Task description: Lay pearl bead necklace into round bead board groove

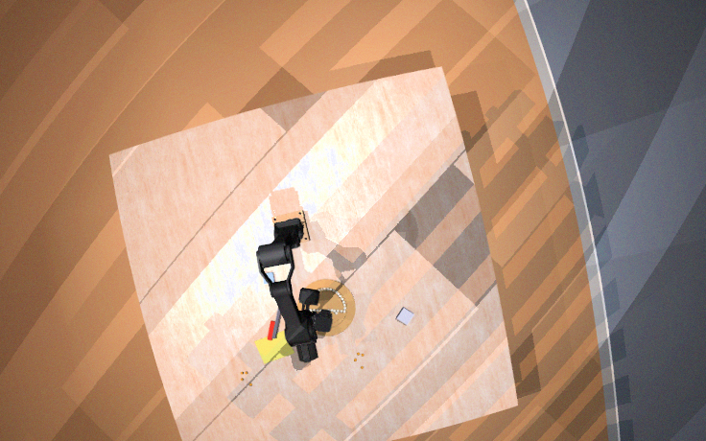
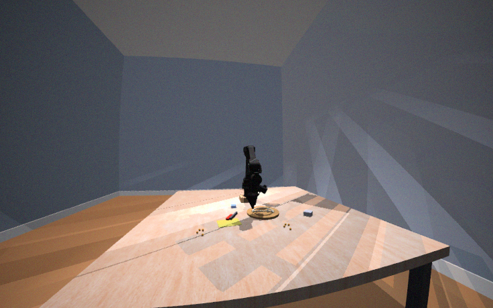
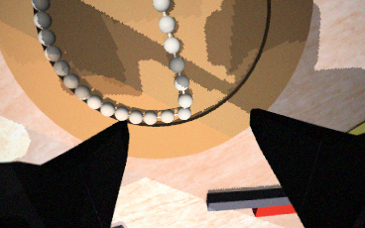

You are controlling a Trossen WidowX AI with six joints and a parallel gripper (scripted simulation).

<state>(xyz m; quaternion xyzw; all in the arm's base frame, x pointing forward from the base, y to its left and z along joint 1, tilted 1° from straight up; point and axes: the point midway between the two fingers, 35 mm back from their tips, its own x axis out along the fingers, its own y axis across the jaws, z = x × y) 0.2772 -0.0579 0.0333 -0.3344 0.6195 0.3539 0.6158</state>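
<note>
Now: the round bead board 2 cm ahead of my gripper tip, 5 cm to the left of it and 3 cm below it. From my gripper tip the other things lie so: blue block: 16 cm behind, 9 cm to the right, 3 cm below; yellow note: 8 cm ahead, 18 cm to the right, 4 cm below; red marker: 1 cm ahead, 15 cm to the right, 4 cm below.
</note>
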